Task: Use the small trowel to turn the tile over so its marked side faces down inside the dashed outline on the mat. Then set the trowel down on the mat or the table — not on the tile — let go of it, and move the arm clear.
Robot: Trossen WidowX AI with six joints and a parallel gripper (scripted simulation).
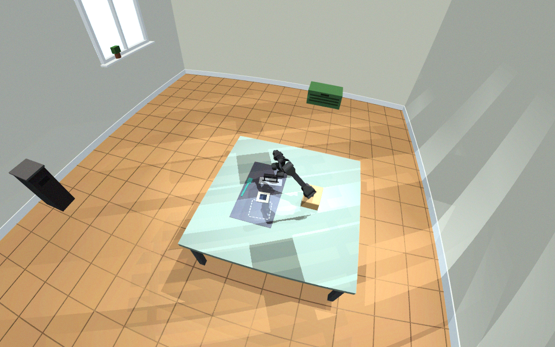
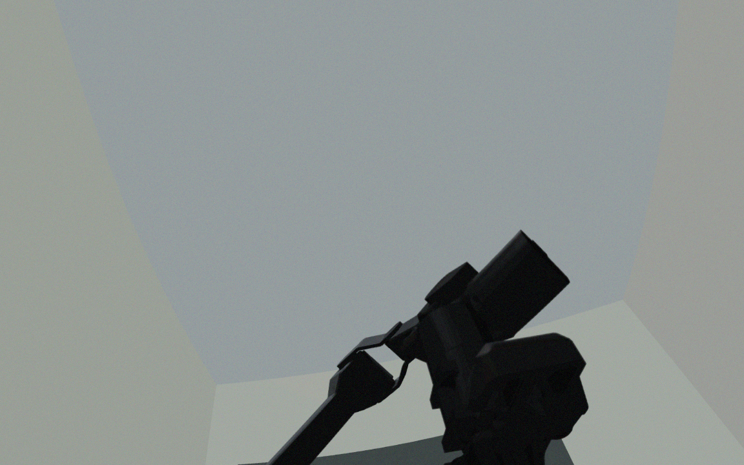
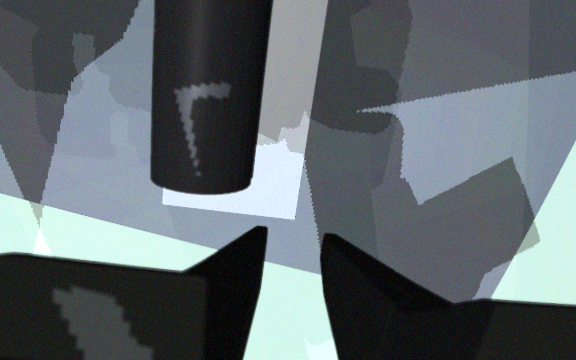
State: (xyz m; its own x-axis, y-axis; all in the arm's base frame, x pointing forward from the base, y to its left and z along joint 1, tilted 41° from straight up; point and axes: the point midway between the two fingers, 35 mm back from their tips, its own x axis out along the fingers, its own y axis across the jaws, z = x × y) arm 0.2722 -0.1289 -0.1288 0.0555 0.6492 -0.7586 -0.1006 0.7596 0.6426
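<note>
Right now my gripper tip is 10 cm short of the trowel, 4 cm to the right of it and 3 cm above it. Round my gripper tip: teal tool 27 cm ahead, 13 cm to the left, 6 cm below; dark grey mat 13 cm ahead, 16 cm to the left, 9 cm below; white tile 10 cm ahead, 23 cm to the left, 6 cm below.
</note>
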